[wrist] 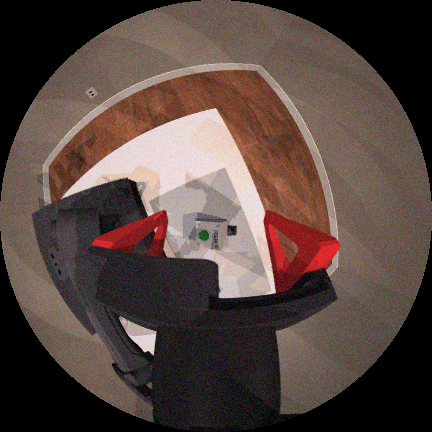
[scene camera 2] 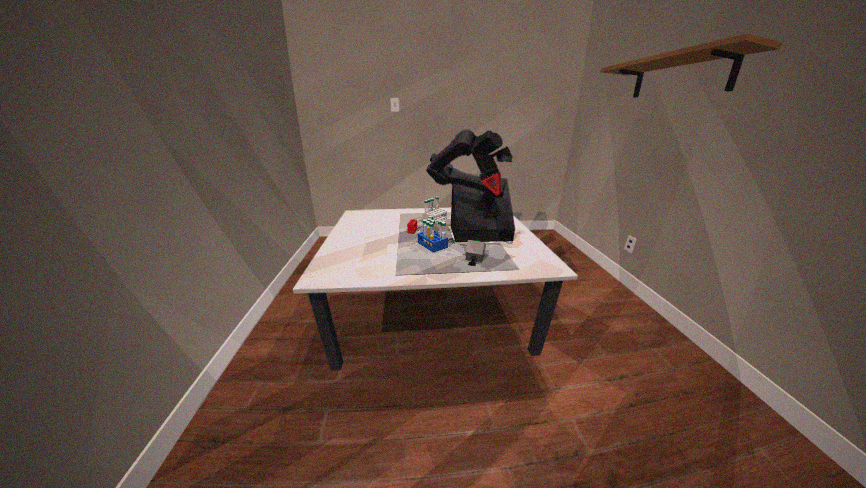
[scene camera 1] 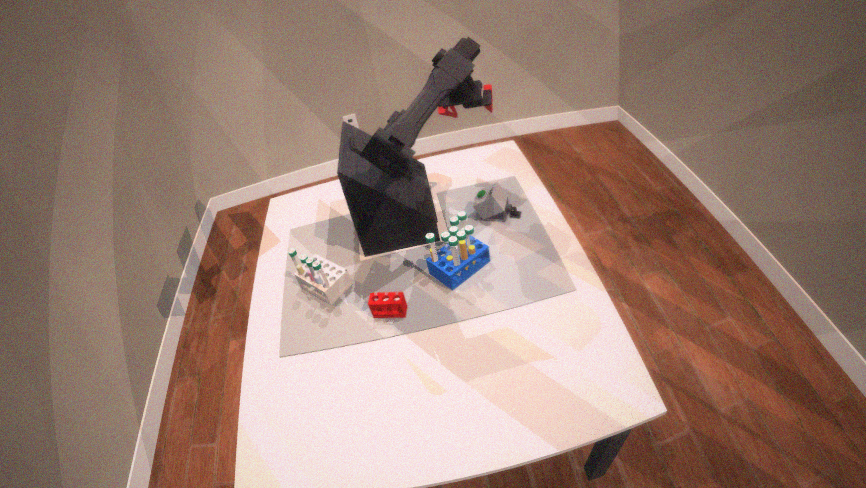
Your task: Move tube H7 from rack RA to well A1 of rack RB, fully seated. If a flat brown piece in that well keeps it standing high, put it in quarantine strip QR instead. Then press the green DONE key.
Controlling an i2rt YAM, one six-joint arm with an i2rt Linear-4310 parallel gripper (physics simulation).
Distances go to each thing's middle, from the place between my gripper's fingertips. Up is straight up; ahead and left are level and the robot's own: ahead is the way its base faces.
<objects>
My hand is 70 mm short of the grey device with green button (scene camera 1: pixel 491 203), 10 mm to the right of it and 240 mm above it.
</objects>
